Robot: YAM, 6 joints.
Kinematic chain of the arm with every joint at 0, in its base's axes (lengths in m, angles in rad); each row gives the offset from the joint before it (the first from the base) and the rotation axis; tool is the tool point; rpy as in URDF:
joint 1: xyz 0 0 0.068 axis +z
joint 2: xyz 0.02 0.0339 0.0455 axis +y
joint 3: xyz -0.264 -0.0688 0 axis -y
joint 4: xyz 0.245 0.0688 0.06 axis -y
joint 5: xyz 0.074 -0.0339 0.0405 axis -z
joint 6: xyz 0.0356 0 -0.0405 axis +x
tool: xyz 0 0 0 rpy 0 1.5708 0
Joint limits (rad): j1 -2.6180..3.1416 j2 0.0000..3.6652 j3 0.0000..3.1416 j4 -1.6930..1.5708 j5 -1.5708..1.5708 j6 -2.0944..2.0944
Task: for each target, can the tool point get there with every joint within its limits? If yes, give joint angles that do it. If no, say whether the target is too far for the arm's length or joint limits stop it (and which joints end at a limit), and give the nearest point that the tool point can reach.
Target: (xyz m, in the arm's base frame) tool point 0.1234 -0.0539 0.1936
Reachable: yes | joints -0.2647 0.5433 0.3029 -0.3342 0.5872 0.5315
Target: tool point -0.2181 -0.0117 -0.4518
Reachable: no: joint limits stop it (at a limit: joint 1, joint 2) | nearest point -0.2232 -0.0038 -0.3792 | short by 0.073 m
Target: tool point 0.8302 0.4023 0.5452
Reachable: no: too far | nearest point 0.5261 0.2549 0.3835 | short by 0.375 m
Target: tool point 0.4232 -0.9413 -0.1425
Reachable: no: too far | nearest point 0.2570 -0.5716 -0.0400 | short by 0.418 m
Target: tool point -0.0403 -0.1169 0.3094
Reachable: yes | joints -1.9235 0.5740 0.7641 -0.6914 -0.0708 -1.6220
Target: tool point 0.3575 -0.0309 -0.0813
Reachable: yes | joints -0.0291 2.7328 1.5236 -0.8328 0.6145 -0.7217
